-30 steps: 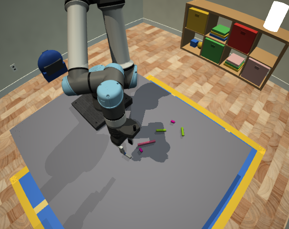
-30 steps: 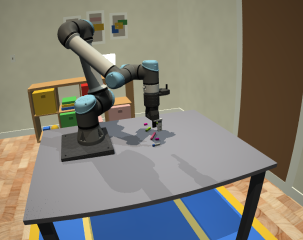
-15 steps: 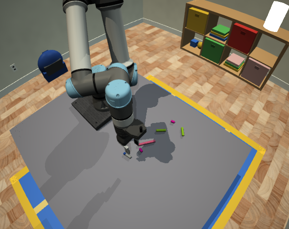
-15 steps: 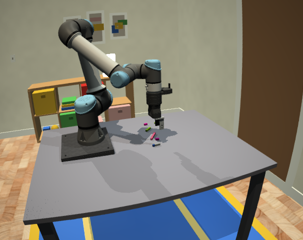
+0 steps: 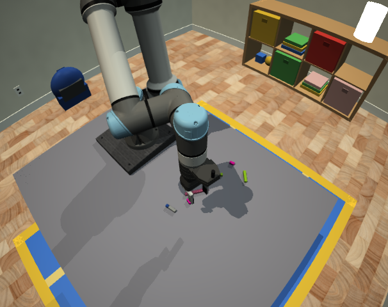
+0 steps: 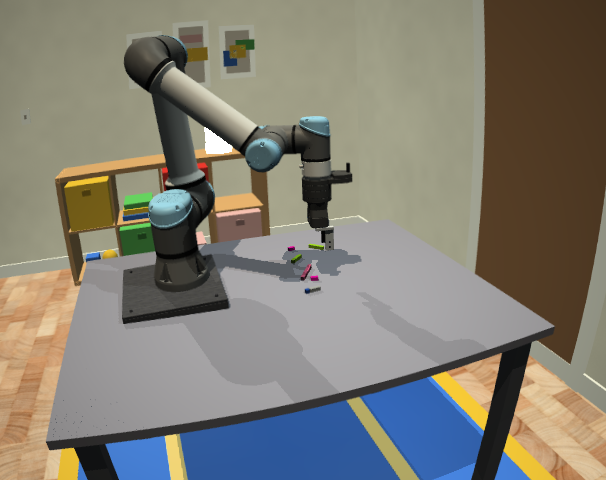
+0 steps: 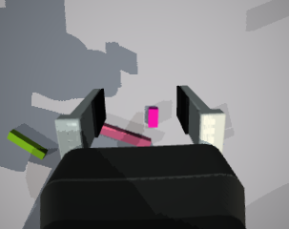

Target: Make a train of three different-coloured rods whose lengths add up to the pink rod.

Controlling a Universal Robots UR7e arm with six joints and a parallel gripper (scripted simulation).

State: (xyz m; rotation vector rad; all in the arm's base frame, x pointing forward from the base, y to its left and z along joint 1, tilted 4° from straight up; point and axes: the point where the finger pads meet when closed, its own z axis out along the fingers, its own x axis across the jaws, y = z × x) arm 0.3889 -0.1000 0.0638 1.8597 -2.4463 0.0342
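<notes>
Right now my hand is 7 cm short of the lime rod, 22 cm to the right of it and 10 cm above it. Also, from my hand: blue rod: 9 cm behind, 6 cm to the right, 10 cm below; then pink rod: 4 cm behind, 5 cm to the left, 10 cm below; then grey rod: 7 cm behind, 6 cm to the right, 10 cm below.
</notes>
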